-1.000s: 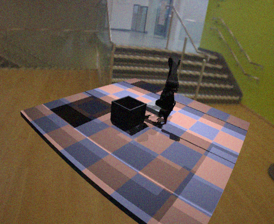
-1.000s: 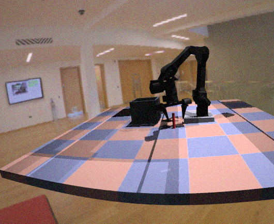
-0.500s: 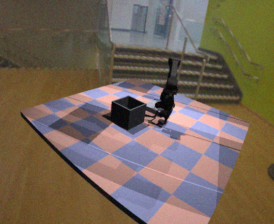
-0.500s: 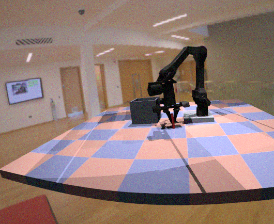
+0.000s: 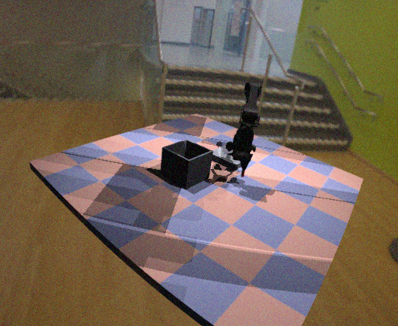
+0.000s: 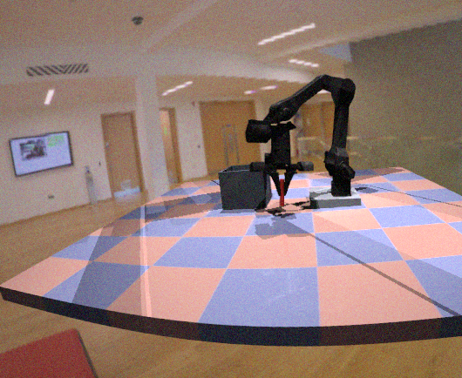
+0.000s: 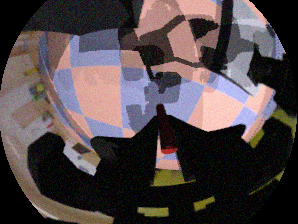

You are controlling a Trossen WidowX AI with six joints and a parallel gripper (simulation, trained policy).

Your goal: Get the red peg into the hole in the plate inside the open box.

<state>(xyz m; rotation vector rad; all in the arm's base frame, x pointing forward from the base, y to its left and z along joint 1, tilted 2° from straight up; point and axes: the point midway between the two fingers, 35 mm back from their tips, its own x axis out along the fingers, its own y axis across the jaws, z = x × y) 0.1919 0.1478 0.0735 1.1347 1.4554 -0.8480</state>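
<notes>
Now: gripper tip 160 mm short of the grey plate, 210 mm to the left of it and 30 mm above it. Round my gripper tip: red peg: 10 mm above.
</notes>
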